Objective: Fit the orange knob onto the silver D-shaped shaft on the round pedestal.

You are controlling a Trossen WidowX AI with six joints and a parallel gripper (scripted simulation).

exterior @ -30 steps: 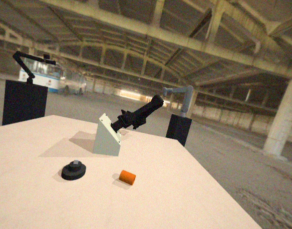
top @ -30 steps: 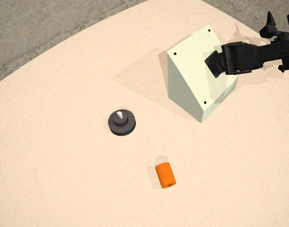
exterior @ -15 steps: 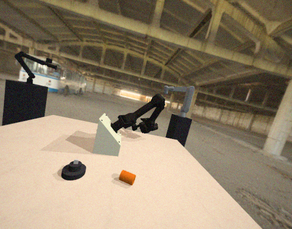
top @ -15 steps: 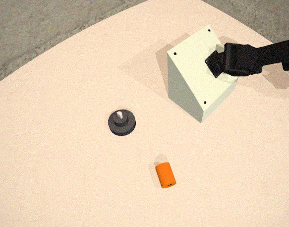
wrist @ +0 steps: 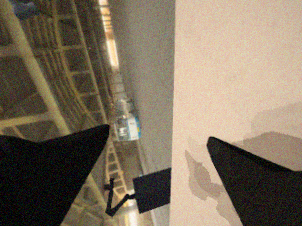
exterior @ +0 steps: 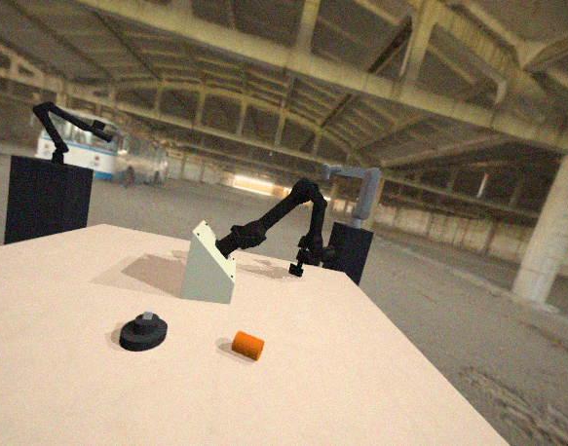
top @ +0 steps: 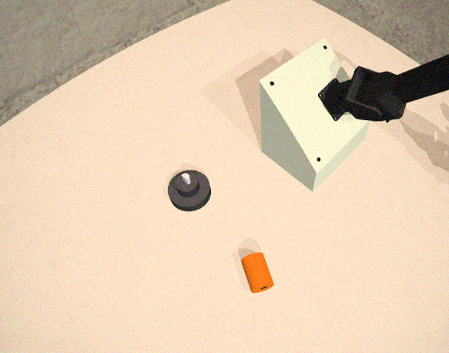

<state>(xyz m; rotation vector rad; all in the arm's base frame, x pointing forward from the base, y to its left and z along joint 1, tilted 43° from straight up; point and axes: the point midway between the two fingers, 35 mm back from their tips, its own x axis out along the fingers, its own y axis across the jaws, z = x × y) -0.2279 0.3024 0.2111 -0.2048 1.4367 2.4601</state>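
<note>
The orange knob is 59 cm ahead of my gripper tip, 29 cm to the right of it and 6 cm below it. From my gripper tip the other things lie so: dark round pedestal (55 cm ahead, 49 cm to the right, 5 cm below).
</note>
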